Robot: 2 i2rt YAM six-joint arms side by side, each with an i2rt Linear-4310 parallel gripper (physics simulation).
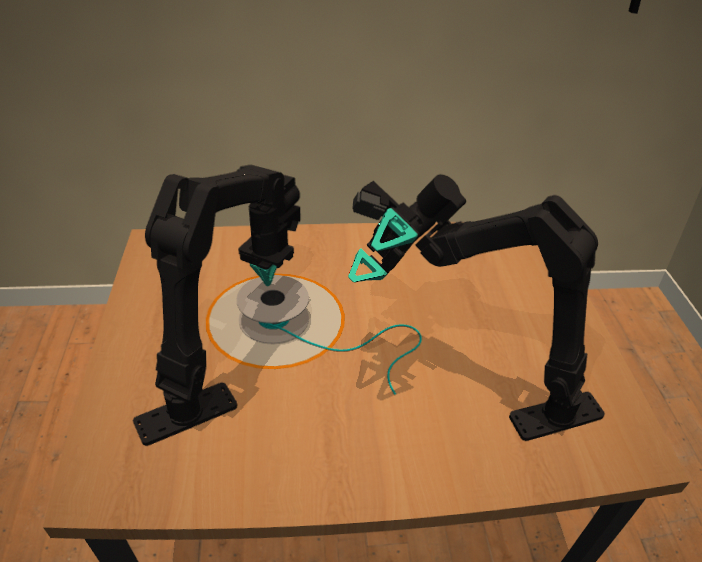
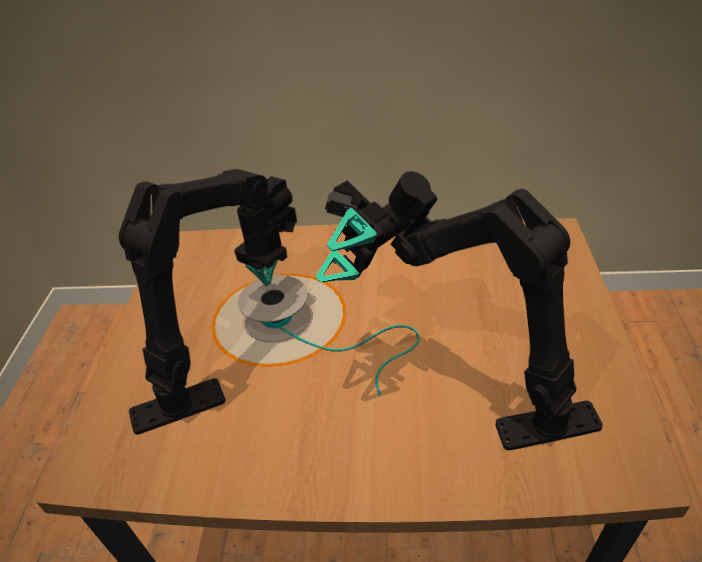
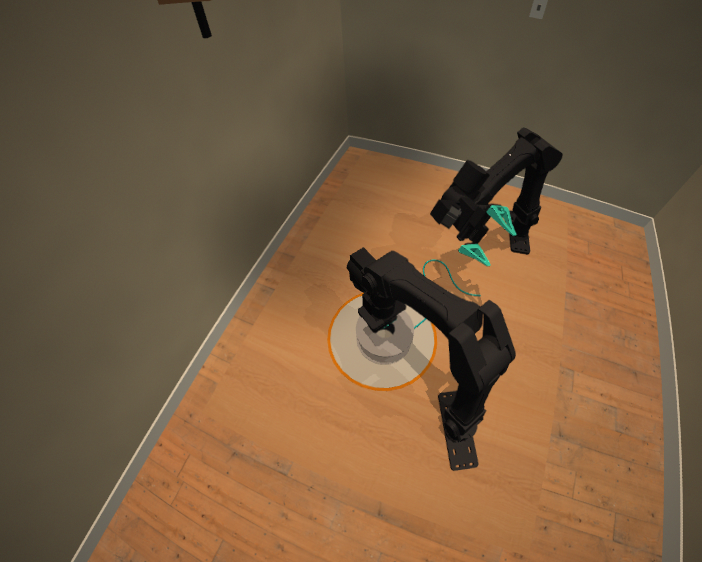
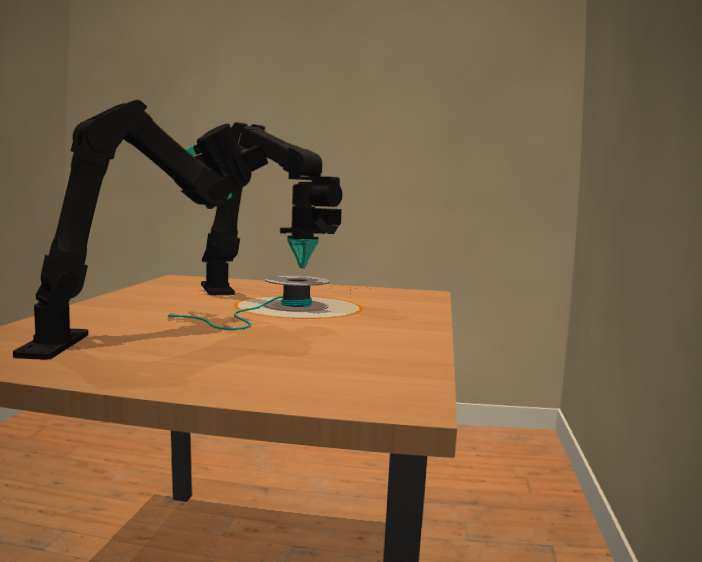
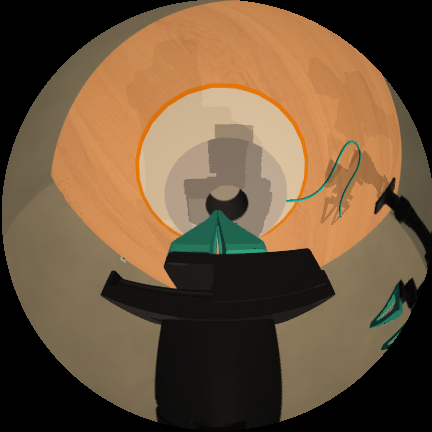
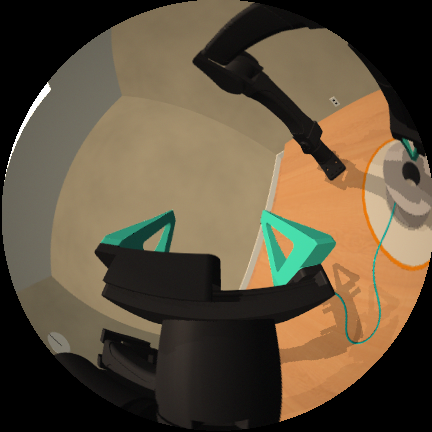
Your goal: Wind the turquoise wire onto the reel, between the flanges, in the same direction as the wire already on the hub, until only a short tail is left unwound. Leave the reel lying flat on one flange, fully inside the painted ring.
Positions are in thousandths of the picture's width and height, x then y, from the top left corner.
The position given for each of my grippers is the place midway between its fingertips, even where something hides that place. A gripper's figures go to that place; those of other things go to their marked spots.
Labels:
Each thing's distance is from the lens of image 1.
my left gripper (image 1: 382,506): 130 cm
my right gripper (image 1: 515,471): 99 cm
grey reel (image 1: 407,531): 130 cm

